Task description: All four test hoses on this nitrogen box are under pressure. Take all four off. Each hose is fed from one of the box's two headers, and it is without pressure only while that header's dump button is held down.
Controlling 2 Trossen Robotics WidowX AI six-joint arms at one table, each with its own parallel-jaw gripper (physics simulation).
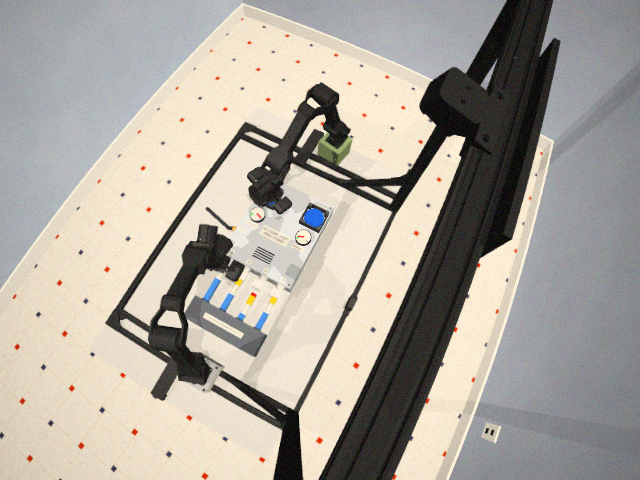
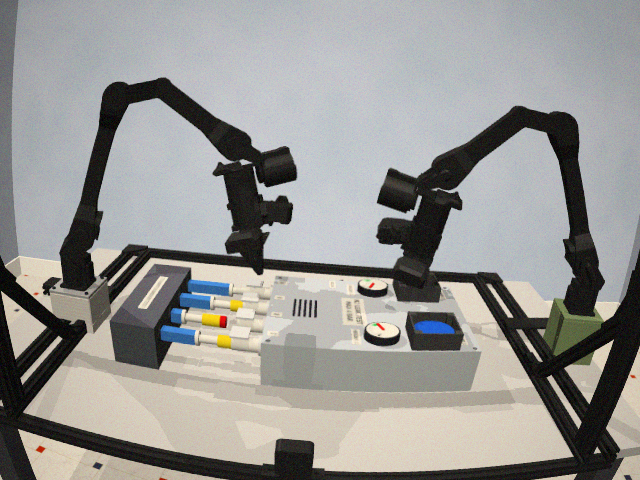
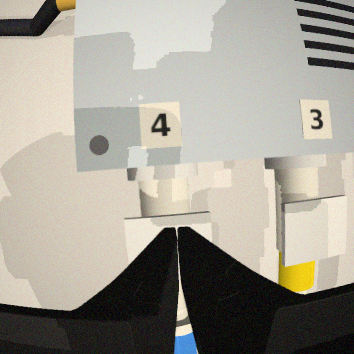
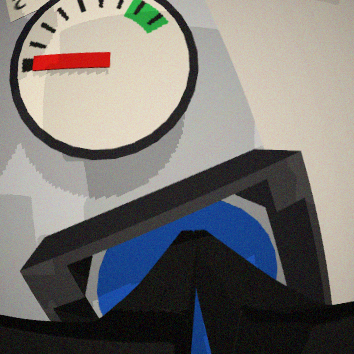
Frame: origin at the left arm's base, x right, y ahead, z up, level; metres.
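Seen in the pictures: left gripper, between the fingertips: [image 1: 225, 262] [image 2: 260, 274] [image 3: 176, 238]; right gripper, between the fingertips: [image 4: 192, 241]; left arm's base, origin of its link: [image 1: 199, 372] [image 2: 78, 283]; right arm's base, origin of its link: [image 1: 335, 139] [image 2: 578, 309].
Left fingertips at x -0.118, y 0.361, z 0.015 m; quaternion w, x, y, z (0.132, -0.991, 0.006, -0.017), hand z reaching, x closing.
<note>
Offsets run from my left fingertips to a thing's top centre. "spot": to the spot under its first point.
The grey nitrogen box [image 1: 289, 258] [image 2: 361, 369] [image 3: 250, 95] has four hoses at its left end. Hose 4 has a blue grip {dy -0.112, dx +0.004, dz -0.029 m} [image 1: 211, 289] [image 2: 209, 287] [image 3: 185, 344]; the others' blue grips [image 2: 196, 301] [image 2: 176, 315] [image 2: 178, 334] sit beside it. My left gripper [image 1: 227, 264] [image 2: 258, 271] [image 3: 176, 238] is shut and empty above port 4's white tab {spot: dy -0.002, dx -0.015, dz -0.017 m} [image 3: 137, 235]. My right gripper [image 1: 272, 203] [image 2: 421, 284] [image 4: 192, 241] is shut, its tips at header 2's blue dump button {dy +0.296, dx +0.003, dz -0.012 m} [image 4: 240, 225] inside a dark housing {spot: dy +0.269, dx +0.045, dz +0.000 m} [image 2: 405, 294] [image 4: 150, 205]. Header 2's gauge {spot: dy +0.208, dx +0.003, dz +0.001 m} [image 1: 256, 214] [image 2: 372, 286] [image 4: 125, 110] points at its lowest mark.
The other blue button {dy +0.299, dx +0.193, dz +0.002 m} [image 1: 313, 217] [image 2: 434, 327] is uncovered; its gauge {spot: dy +0.211, dx +0.193, dz +0.002 m} [image 1: 302, 237] [image 2: 382, 332] points at green. A dark block {spot: dy -0.191, dx +0.213, dz -0.014 m} [image 1: 250, 341] [image 2: 136, 341] stands at the hoses' far end. Yellow bands [image 2: 236, 305] [image 2: 206, 320] [image 2: 223, 341] show on three hoses. A black frame surrounds the work area.
</note>
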